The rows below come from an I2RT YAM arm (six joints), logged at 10 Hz.
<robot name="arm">
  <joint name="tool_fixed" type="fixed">
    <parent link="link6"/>
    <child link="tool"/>
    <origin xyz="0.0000 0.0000 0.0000" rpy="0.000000 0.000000 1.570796"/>
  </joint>
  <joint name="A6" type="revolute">
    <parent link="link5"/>
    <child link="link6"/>
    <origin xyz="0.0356 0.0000 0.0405" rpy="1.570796 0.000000 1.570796"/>
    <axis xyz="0 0 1"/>
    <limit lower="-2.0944" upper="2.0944"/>
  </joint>
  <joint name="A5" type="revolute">
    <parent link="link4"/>
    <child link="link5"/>
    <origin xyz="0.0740 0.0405 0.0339" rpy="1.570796 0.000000 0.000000"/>
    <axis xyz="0 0 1"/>
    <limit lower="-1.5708" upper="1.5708"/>
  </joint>
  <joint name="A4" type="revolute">
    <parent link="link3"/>
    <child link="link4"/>
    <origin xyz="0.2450 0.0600 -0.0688" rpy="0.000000 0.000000 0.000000"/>
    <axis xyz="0 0 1"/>
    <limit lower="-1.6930" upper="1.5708"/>
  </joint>
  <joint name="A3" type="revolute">
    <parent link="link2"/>
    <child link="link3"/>
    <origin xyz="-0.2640 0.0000 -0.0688" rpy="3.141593 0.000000 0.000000"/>
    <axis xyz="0 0 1"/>
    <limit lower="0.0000" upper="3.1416"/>
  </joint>
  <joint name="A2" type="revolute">
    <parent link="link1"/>
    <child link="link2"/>
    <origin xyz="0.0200 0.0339 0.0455" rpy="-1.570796 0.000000 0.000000"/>
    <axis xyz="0 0 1"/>
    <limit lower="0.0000" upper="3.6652"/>
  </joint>
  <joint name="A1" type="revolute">
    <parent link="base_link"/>
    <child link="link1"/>
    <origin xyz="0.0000 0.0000 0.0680" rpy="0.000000 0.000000 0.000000"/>
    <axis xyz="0 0 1"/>
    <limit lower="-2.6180" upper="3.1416"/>
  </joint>
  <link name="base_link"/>
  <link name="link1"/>
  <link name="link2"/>
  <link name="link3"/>
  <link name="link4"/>
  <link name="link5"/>
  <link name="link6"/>
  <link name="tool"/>
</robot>
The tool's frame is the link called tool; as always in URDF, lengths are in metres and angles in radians.
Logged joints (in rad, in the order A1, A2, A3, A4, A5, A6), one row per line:
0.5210, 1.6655, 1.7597, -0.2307, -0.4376, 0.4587
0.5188, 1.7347, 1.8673, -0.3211, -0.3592, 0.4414
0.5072, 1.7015, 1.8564, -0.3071, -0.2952, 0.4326
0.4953, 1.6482, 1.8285, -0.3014, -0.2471, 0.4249
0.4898, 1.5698, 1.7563, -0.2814, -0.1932, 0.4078
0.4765, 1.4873, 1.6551, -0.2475, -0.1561, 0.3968
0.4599, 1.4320, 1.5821, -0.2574, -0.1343, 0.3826
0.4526, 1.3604, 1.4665, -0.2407, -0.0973, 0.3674
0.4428, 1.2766, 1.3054, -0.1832, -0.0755, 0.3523
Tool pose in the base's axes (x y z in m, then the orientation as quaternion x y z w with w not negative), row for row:
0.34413, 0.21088, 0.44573, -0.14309, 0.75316, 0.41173, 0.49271
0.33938, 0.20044, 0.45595, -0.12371, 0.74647, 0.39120, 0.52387
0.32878, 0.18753, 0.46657, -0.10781, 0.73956, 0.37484, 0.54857
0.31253, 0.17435, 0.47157, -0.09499, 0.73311, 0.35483, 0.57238
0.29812, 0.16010, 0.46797, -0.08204, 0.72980, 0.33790, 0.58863
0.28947, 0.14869, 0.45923, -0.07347, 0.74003, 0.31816, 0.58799
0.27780, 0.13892, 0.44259, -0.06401, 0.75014, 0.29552, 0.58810
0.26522, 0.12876, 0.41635, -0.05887, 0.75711, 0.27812, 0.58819
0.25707, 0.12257, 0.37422, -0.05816, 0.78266, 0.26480, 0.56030
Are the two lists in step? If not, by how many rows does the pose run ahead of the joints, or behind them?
The pose runs 1 row ahead of the joints: the pose in row i belongs to the joints in row i + 1.
